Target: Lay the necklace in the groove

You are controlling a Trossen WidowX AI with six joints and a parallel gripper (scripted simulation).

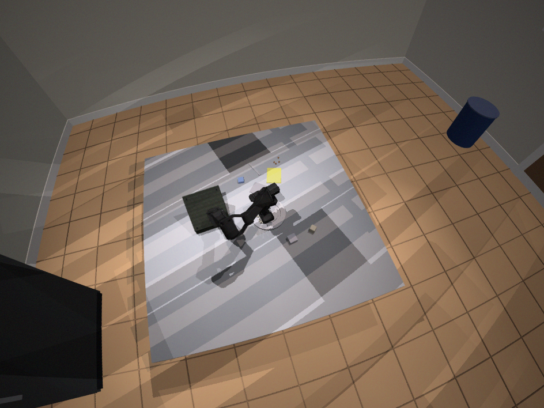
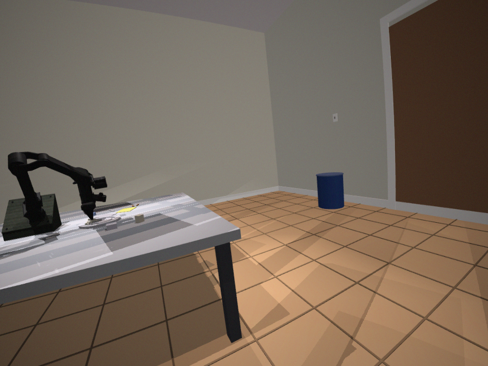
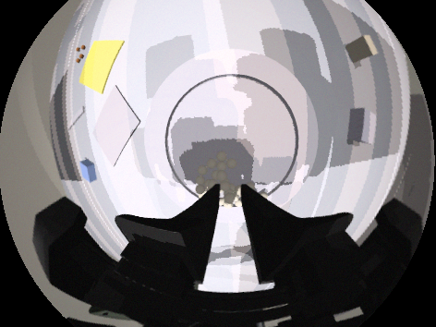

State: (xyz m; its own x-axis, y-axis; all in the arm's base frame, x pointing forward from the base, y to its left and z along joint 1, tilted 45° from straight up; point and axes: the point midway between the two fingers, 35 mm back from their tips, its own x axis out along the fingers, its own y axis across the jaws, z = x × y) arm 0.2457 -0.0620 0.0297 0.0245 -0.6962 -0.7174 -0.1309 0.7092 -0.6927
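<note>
Right now my gripper tip is 3 cm short of the round bead board and 2 cm above it. From my gripper tip the other things lie so: grey card (5 cm ahead, 18 cm to the left, 3 cm below); then blue block (4 cm behind, 29 cm to the left, 2 cm below); then white block (10 cm ahead, 19 cm to the right, 2 cm below).
</note>
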